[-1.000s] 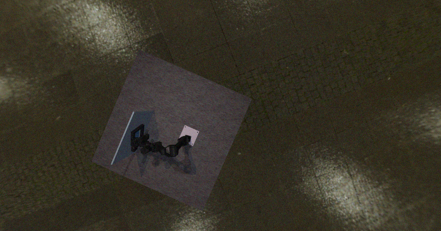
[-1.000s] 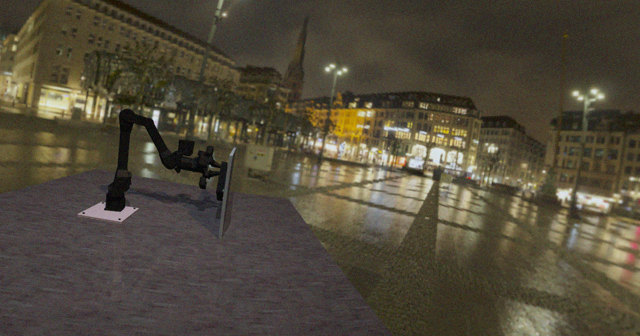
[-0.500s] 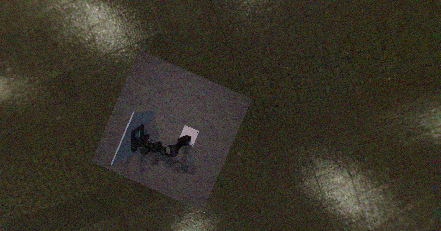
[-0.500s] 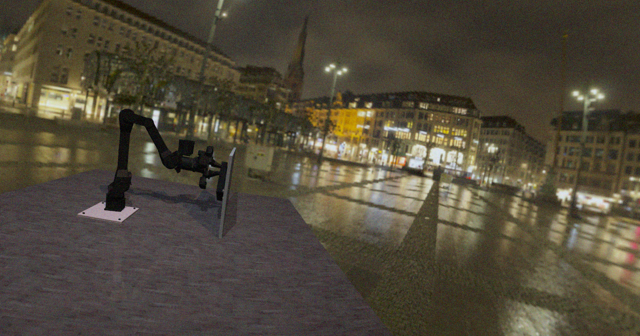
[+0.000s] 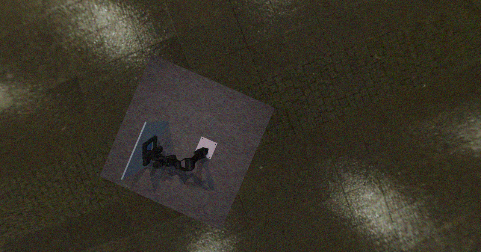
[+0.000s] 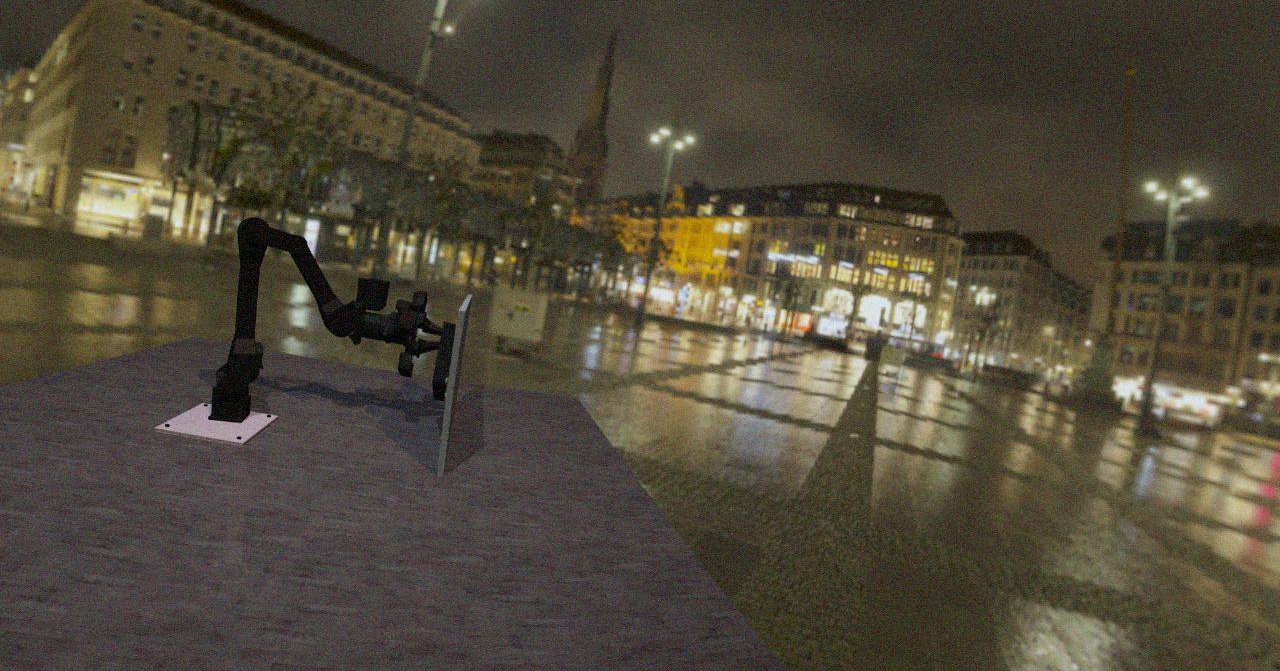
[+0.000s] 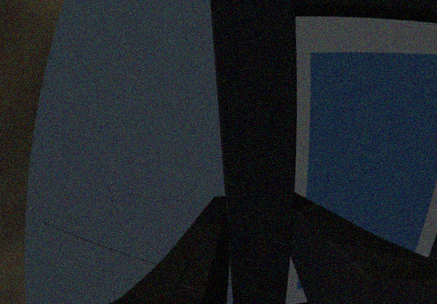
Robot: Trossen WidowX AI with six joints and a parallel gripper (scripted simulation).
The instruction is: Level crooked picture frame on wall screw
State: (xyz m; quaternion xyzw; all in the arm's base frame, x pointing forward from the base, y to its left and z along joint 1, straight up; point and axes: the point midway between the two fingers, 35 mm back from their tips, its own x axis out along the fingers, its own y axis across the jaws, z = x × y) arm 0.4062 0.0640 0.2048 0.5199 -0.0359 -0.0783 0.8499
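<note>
Right now the picture frame is 20 mm to the right of my gripper tip and 50 mm below it. The rest, counted from my gripper tip: wall panel 10 mm ahead, 20 mm to the right, 60 mm below.
</note>
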